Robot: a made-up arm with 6 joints.
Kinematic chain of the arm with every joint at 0, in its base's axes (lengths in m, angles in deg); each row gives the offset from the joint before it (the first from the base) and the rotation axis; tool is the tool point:
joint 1: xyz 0 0 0.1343 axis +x
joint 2: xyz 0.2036 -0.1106 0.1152 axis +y
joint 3: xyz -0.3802 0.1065 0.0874 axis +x
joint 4: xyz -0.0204 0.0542 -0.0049 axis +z
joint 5: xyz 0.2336 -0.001 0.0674 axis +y
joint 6: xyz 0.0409 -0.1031 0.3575 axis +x
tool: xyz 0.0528 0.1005 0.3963
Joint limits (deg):
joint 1: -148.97..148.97
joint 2: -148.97..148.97
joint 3: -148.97..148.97
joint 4: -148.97..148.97
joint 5: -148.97..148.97
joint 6: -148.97..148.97
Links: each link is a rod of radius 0.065 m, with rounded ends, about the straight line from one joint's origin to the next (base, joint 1, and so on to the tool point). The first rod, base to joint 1, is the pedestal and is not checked.
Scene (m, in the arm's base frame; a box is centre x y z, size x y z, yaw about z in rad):
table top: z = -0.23
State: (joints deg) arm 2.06 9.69 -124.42 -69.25 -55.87 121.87
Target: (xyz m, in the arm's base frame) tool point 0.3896 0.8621 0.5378
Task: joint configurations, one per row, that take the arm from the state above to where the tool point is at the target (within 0.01 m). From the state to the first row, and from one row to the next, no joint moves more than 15 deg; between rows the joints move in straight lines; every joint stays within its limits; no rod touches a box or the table.
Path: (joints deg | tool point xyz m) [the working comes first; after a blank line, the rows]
Joints at the target: -38.46 70.90 -103.72 -44.95 -32.38 117.07
Straight joint move there: clear.

1: -6.04 21.93 -120.28 -64.39 -51.17 120.91 | -0.4795 0.4291 0.6584
2: -14.15 34.17 -116.14 -59.53 -46.47 119.95 | -0.3062 0.5654 0.7482
3: -22.25 46.42 -112.00 -54.67 -41.78 118.99 | -0.0902 0.7044 0.7575
4: -30.35 58.66 -107.86 -49.81 -37.08 118.03 | 0.1492 0.8135 0.6832
5: -38.46 70.90 -103.72 -44.95 -32.38 117.07 | 0.3896 0.8621 0.5378

